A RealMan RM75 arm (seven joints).
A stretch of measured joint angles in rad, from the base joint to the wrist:
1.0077 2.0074 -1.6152 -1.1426 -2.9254 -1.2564 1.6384
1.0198 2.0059 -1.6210 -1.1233 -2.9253 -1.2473 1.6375
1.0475 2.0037 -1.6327 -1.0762 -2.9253 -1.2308 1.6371
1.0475 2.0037 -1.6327 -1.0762 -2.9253 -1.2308 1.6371
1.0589 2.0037 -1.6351 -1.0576 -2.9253 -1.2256 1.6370
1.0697 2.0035 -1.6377 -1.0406 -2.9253 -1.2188 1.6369
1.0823 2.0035 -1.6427 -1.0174 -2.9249 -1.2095 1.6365
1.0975 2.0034 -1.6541 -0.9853 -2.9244 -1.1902 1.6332
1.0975 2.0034 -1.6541 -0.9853 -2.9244 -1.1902 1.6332
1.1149 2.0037 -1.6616 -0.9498 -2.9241 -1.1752 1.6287
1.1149 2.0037 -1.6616 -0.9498 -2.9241 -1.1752 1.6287
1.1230 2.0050 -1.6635 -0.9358 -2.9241 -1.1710 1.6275
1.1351 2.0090 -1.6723 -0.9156 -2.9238 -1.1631 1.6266
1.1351 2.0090 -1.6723 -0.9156 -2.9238 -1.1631 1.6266
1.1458 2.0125 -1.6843 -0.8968 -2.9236 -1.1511 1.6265
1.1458 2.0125 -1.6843 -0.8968 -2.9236 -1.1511 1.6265
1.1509 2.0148 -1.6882 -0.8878 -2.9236 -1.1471 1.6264
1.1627 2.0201 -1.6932 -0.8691 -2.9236 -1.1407 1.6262
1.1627 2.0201 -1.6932 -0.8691 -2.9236 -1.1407 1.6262
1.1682 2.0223 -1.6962 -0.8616 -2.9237 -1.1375 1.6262
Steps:
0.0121 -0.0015 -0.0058 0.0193 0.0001 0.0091 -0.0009
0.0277 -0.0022 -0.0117 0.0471 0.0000 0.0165 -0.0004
0.0000 0.0000 0.0000 0.0000 0.0000 0.0000 0.0000
0.0114 0.0000 -0.0024 0.0186 0.0000 0.0052 -0.0001
0.0108 -0.0002 -0.0026 0.0170 0.0000 0.0068 -0.0001
0.0126 0.0000 -0.0050 0.0232 0.0004 0.0093 -0.0004
0.0152 -0.0001 -0.0114 0.0321 0.0005 0.0193 -0.0033
0.0000 0.0000 0.0000 0.0000 0.0000 0.0000 0.0000
0.0174 0.0003 -0.0075 0.0355 0.0003 0.0150 -0.0045
0.0000 0.0000 0.0000 0.0000 0.0000 0.0000 0.0000
0.0081 0.0013 -0.0019 0.0140 0.0000 0.0042 -0.0012
0.0121 0.0040 -0.0088 0.0202 0.0003 0.0079 -0.0009
0.0000 0.0000 0.0000 0.0000 0.0000 0.0000 0.0000
0.0107 0.0035 -0.0120 0.0188 0.0002 0.0120 -0.0001
0.0000 0.0000 0.0000 0.0000 0.0000 0.0000 0.0000
0.0051 0.0023 -0.0039 0.0090 0.0000 0.0040 -0.0001
0.0118 0.0053 -0.0050 0.0187 0.0000 0.0064 -0.0002
0.0000 0.0000 0.0000 0.0000 0.0000 0.0000 0.0000
0.0055 0.0022 -0.0030 0.0075 -0.0001 0.0032 0.0000

